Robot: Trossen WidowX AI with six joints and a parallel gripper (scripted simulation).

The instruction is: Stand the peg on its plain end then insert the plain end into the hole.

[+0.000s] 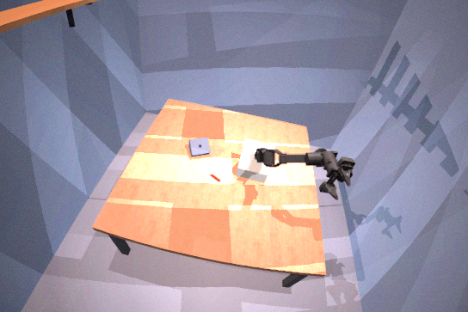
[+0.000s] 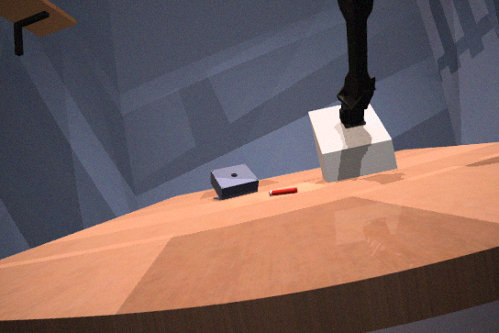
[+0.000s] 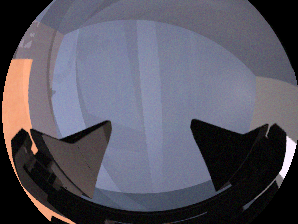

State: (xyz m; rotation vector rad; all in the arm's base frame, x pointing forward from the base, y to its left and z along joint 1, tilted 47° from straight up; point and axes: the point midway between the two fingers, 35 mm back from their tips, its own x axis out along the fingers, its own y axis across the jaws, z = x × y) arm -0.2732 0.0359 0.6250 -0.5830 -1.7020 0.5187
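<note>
My gripper tip is now 540 mm short of the red peg, 380 mm to the left of it and 570 mm above it. From my gripper tip the other things lie so: blue-grey sloped panel (690 mm ahead, 570 mm to the right, 530 mm below).
</note>
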